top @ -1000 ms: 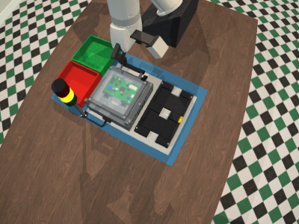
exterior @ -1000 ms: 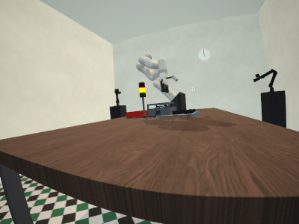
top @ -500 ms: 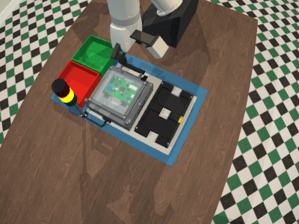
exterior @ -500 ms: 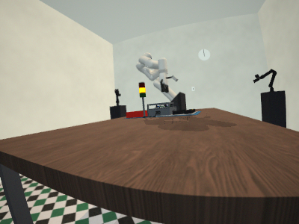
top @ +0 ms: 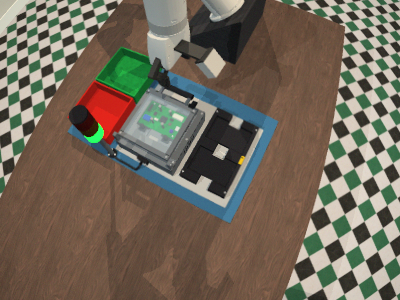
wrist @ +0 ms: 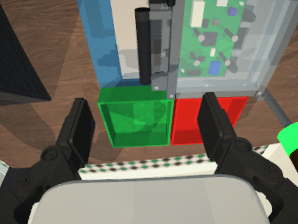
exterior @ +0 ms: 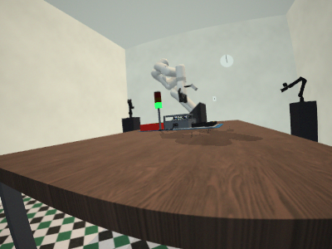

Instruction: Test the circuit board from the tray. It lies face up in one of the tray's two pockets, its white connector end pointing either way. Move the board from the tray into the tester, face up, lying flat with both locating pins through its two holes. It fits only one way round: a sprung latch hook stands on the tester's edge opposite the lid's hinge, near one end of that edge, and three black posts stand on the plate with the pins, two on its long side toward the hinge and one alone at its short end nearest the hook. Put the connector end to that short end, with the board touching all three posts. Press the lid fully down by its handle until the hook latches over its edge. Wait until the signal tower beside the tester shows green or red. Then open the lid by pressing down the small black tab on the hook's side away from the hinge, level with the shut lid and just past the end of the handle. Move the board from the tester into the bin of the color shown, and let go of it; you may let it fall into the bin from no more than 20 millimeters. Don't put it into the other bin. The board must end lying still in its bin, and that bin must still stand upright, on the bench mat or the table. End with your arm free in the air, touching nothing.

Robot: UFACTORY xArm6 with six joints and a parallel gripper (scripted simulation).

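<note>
Right now my hand is 110 mm above the latch hook, 60 mm to the right of it and 30 mm short of it. Also, from my hand: black nest: 130 mm below, 90 mm ahead; green circuit board: 130 mm below, 80 mm ahead, 10 mm to the right; clear lid: 110 mm below, 90 mm ahead, 10 mm to the right.
</note>
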